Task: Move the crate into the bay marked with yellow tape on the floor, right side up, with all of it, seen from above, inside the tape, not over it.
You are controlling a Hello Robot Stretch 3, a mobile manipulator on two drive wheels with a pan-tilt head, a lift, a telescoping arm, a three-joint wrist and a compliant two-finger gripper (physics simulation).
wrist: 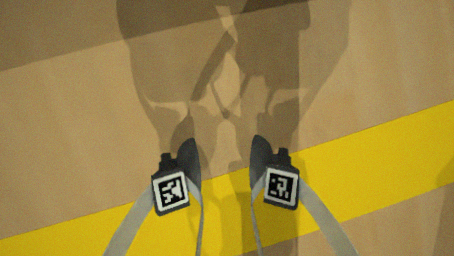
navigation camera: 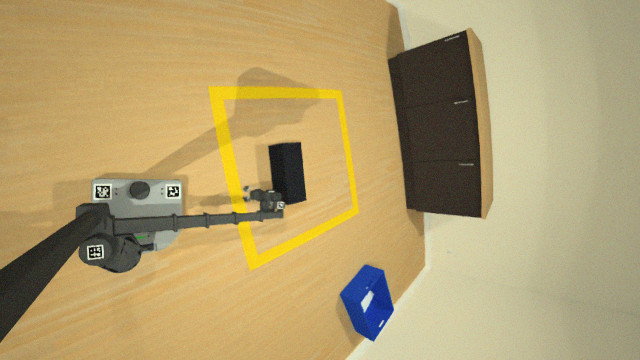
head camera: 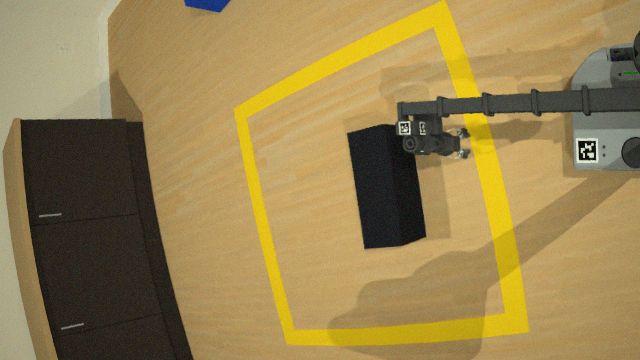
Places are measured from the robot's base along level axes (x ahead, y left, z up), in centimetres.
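Where they show: gripper, between the fingertips: (navigation camera: 244, 193) (head camera: 466, 143); robot's base, origin of its link: (navigation camera: 139, 189) (head camera: 633, 151).
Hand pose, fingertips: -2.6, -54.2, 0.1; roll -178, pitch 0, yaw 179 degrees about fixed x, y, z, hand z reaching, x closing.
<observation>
Each offset is from my fingertips to the top centre of the thing, as dx, dy, dz. "spot": to the spot under its first point.
The black crate {+13.0, -24.5, +16.1} (head camera: 385, 195) (navigation camera: 287, 170) rests on the floor inside the yellow tape {spot: +21.1, -92.9, +0.0} (head camera: 260, 200) (navigation camera: 348, 160) (wrist: 375, 160), apart from it on all sides. Its visible faces are plain and closed, so I cannot tell which side is up. My gripper (head camera: 465, 144) (navigation camera: 246, 194) (wrist: 225, 155) is open and empty. Its fingers point toward the robot's base, between the crate's near side and the tape in the head view. The wrist overlaps one corner of the crate there and hides it. The crate does not show in the wrist view.
An open blue bin {-107.7, -117.9, +22.0} (head camera: 207, 4) (navigation camera: 352, 300) stands outside the tape near the wall. A dark cabinet (head camera: 80, 170) (navigation camera: 440, 130) stands along the wall beyond the bay. My base (head camera: 610, 120) (navigation camera: 150, 205) stands outside the tape, and the arm (head camera: 510, 104) (navigation camera: 192, 221) reaches over it.
</observation>
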